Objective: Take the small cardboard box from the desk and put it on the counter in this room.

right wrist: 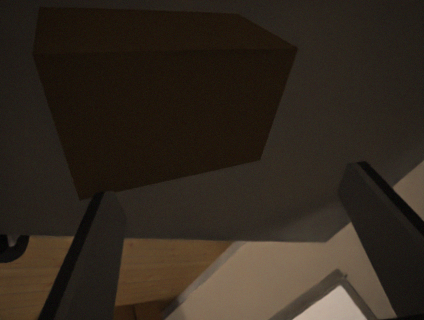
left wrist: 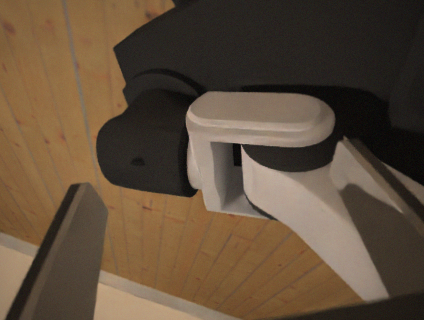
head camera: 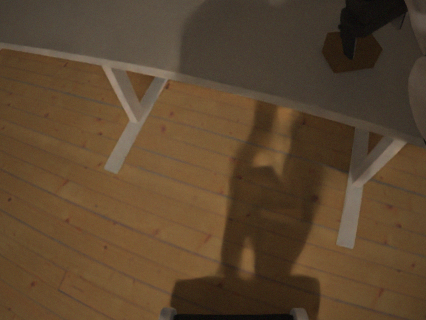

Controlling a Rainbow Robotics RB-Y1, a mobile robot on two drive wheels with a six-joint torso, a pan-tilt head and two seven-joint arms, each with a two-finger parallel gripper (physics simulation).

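Places are measured from the robot's base along level axes (x ahead, y left, z up), in millimetres.
Pixels of known places: left gripper, fingertip midpoint: (left wrist: 215,176); right gripper, fingertip midpoint: (right wrist: 231,191) (head camera: 372,41).
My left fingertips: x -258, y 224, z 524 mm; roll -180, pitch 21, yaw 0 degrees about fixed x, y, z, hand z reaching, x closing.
Observation:
Behind a point stands the place of what it marks.
The small brown cardboard box (head camera: 341,61) {x 540, y -200, z 983 mm} (right wrist: 165,110) {x 584, y -221, z 1001 mm} sits on the grey desk (head camera: 125,30) {x 689, y 238, z 952 mm} (right wrist: 350,105) {x 578, y -415, z 951 mm}, near the desk's right end in the head view. My right gripper (head camera: 375,39) {x 557, y -253, z 1020 mm} (right wrist: 231,191) {x 557, y -253, z 1020 mm} is open and empty, over the box in the head view and hiding part of it. In the right wrist view the box lies beyond the fingertips, towards the upper left; the left-hand fingertip overlaps its lower corner, and the other finger stands well to its right. My left gripper (left wrist: 215,176) {x -258, y 224, z 523 mm} is open and empty, away from the desk. The counter cannot be made out.
White desk legs (head camera: 127,135) (head camera: 352,200) stand on the plank floor (head camera: 165,200) {x 605, y 333, z 1 mm}. The front of my base (head camera: 232,316) {x 76, y 3, z 168 mm} shows at the bottom of the head view. A pale wall (right wrist: 260,270) {x -1363, y -1810, z 392 mm} with a grey-framed bright panel (right wrist: 325,306) {x -1033, y -1921, z 912 mm} lies beyond the desk edge.

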